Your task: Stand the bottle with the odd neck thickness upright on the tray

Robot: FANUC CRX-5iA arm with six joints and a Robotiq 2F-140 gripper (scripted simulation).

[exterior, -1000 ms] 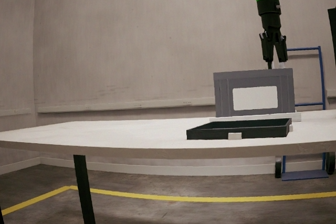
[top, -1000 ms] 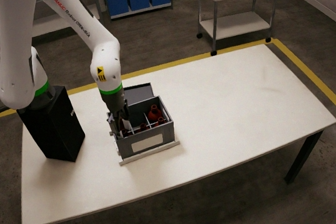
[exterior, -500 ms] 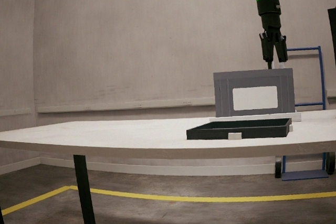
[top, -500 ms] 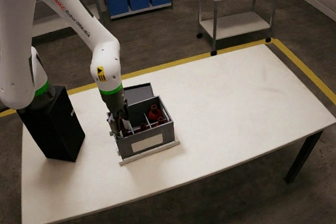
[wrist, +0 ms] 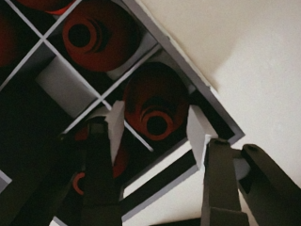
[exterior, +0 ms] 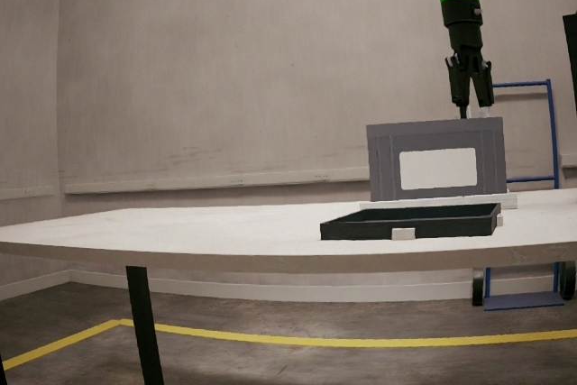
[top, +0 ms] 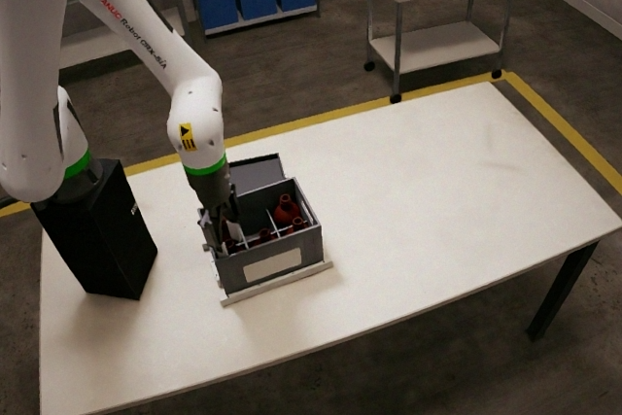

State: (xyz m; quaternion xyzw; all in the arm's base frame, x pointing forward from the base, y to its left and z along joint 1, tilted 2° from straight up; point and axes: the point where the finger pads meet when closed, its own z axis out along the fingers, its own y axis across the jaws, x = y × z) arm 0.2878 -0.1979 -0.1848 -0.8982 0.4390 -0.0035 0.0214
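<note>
The bottle lies 90 mm to the left of my hand, 80 mm below it and 10 mm ahead of it. From my hand the other things lie so: crate: 90 mm below, 90 mm ahead, 30 mm to the left; dark tray: 310 mm to the left, 160 mm below, 160 mm ahead.
</note>
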